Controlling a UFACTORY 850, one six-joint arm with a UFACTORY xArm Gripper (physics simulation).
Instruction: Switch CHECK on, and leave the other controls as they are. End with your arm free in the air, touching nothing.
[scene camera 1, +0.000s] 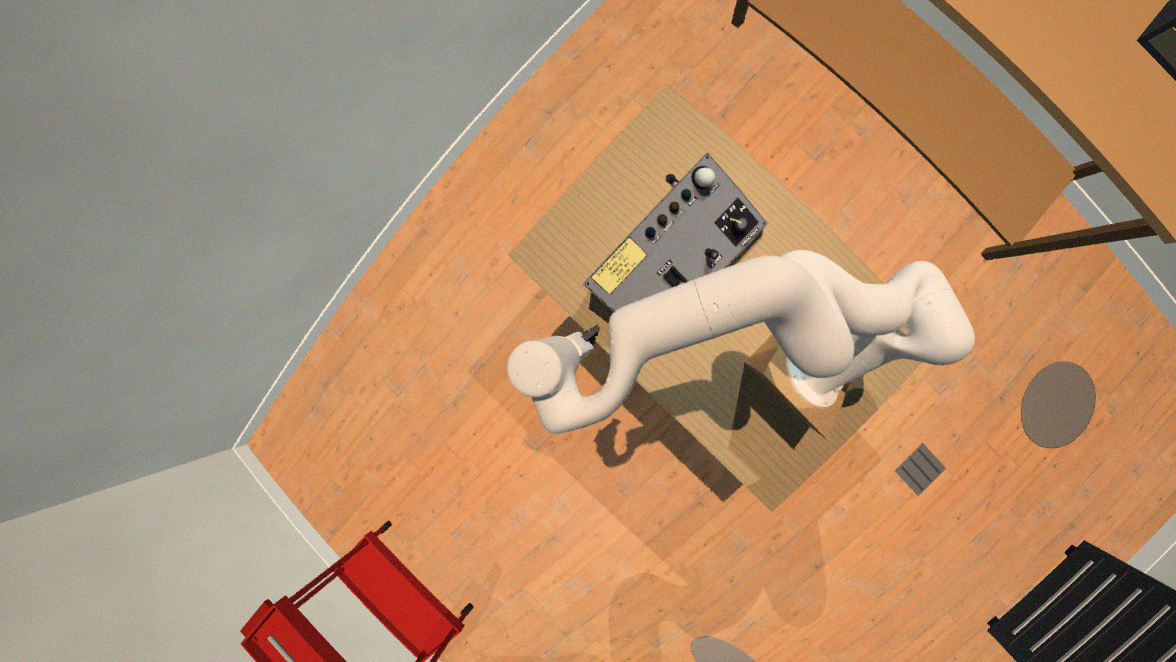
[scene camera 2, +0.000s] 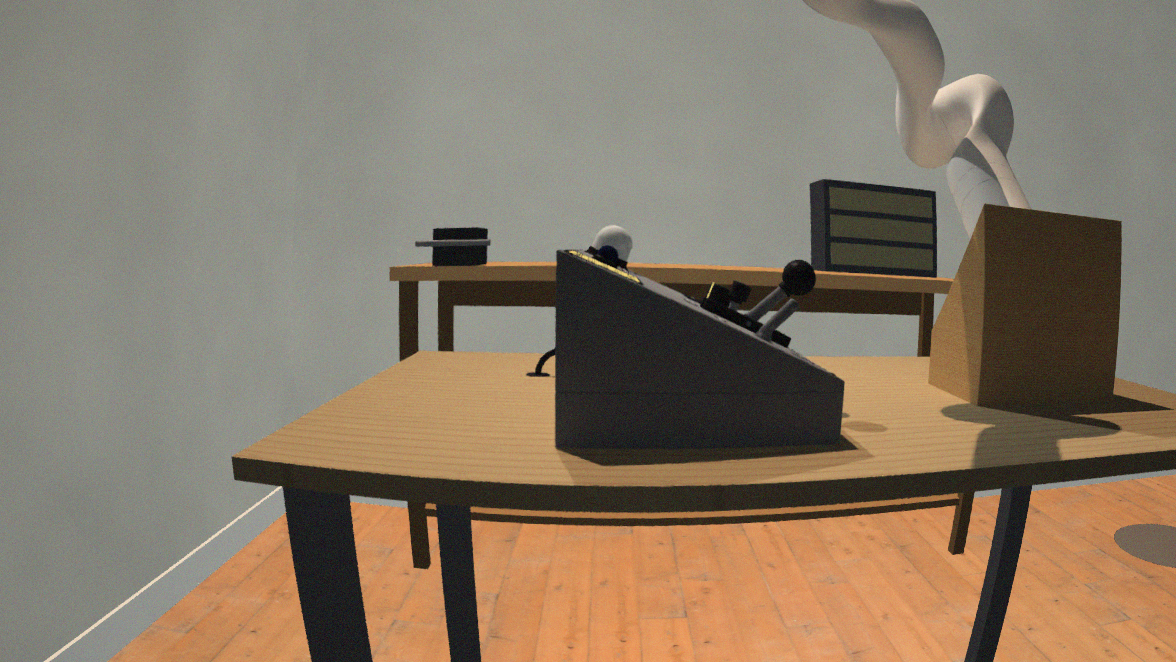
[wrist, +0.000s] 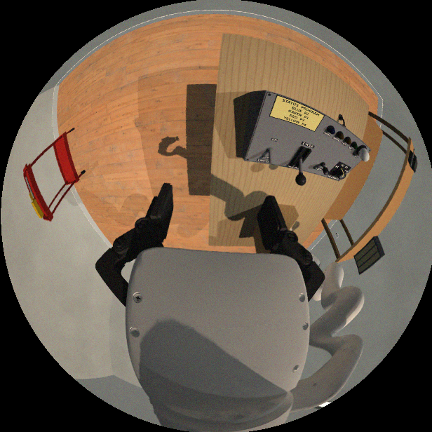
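Observation:
A grey sloped control box stands on the wooden table. In the wrist view a small metal toggle sits near the box's left end, below an ON mark; the label under it is too small to read surely as CHECK. In scene camera 2 a metal toggle leans toward the low front edge. The CYCLE lever with a black ball leans the same way. My gripper is open and empty, in the air beside the box's left end, touching nothing. It does not show in scene camera 2.
The box also bears a PROGRAM knob, small coloured lamps, a white dome and a yellow status card. A brown block stands on the table near the arm's base.

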